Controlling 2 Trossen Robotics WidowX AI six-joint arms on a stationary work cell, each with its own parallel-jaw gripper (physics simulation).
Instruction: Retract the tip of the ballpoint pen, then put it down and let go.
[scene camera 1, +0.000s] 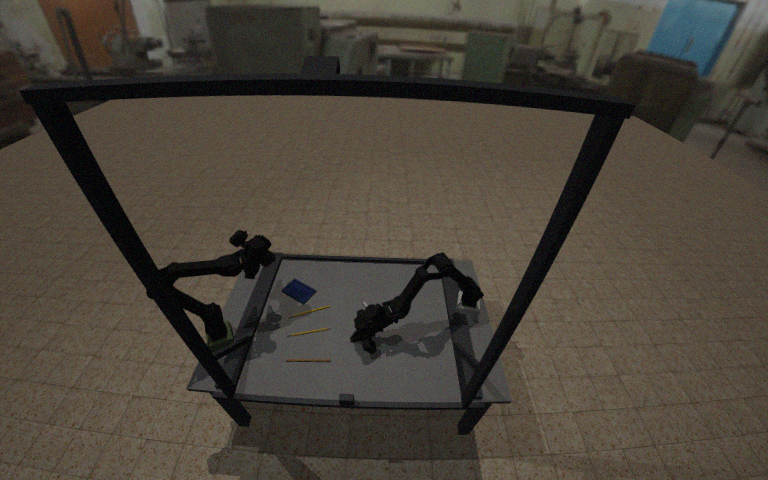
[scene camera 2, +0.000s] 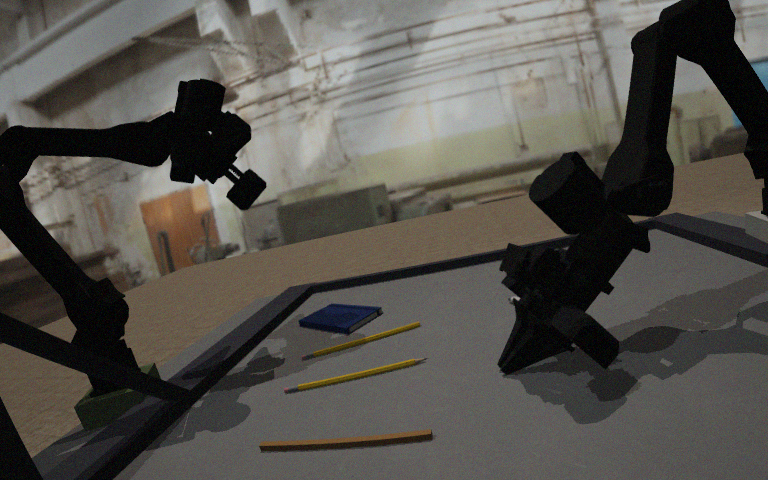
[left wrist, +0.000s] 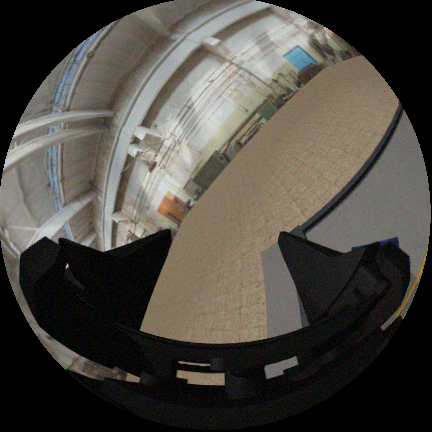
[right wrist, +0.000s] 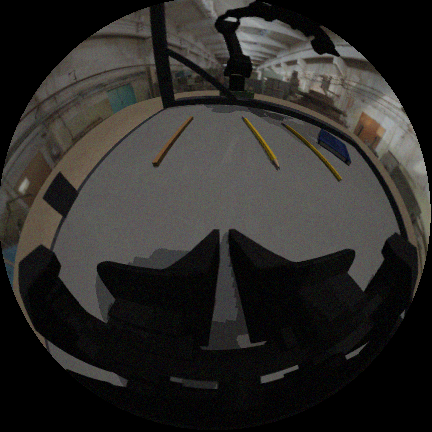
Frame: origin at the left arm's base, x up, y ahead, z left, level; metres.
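Seen in the pictures: left gripper, fingertip midpoint: (scene camera 2: 231, 170) (left wrist: 226, 236); right gripper, fingertip midpoint: (scene camera 1: 350, 339) (scene camera 2: 502, 369) (right wrist: 223, 234); left arm's base, link origin: (scene camera 1: 218, 333) (right wrist: 235, 89); right arm's base, link origin: (scene camera 1: 469, 301).
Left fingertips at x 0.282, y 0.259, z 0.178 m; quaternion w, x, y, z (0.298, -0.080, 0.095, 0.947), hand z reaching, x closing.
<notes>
Offsets run from my left fingertips to a thing's middle.
My right gripper (scene camera 1: 353, 339) (scene camera 2: 503, 370) (right wrist: 223, 234) is low over the right-middle part of the table, pointing down, and is shut on the pen. The pen {dz -0.349, dx -0.317, dy +0.373 m} (scene camera 1: 365, 303) (scene camera 2: 514, 298) is almost wholly hidden by the dark fingers; a small whitish end shows beside the gripper in both scene views. Whether its writing tip is out or in cannot be seen. In the right wrist view the fingertips are close together and the pen does not show. My left gripper (scene camera 1: 258, 268) (scene camera 2: 218, 183) (left wrist: 226, 236) is open and empty, high over the table's left edge.
A blue book {dz -0.081, dx -0.316, dy +0.122 m} (scene camera 1: 299, 290) (scene camera 2: 341, 318) (right wrist: 334, 145) lies at the back left. Two yellow pencils {dz -0.218, dx -0.319, dy +0.125 m} (scene camera 1: 309, 311) {dz -0.318, dx -0.319, dy +0.087 m} (scene camera 2: 356, 375) (right wrist: 260, 139) and an orange-brown stick {dz -0.440, dx -0.319, dy +0.036 m} (scene camera 1: 308, 360) (scene camera 2: 346, 440) (right wrist: 173, 141) lie left of the right gripper. The dark frame (scene camera 1: 317, 86) stands around the table.
</notes>
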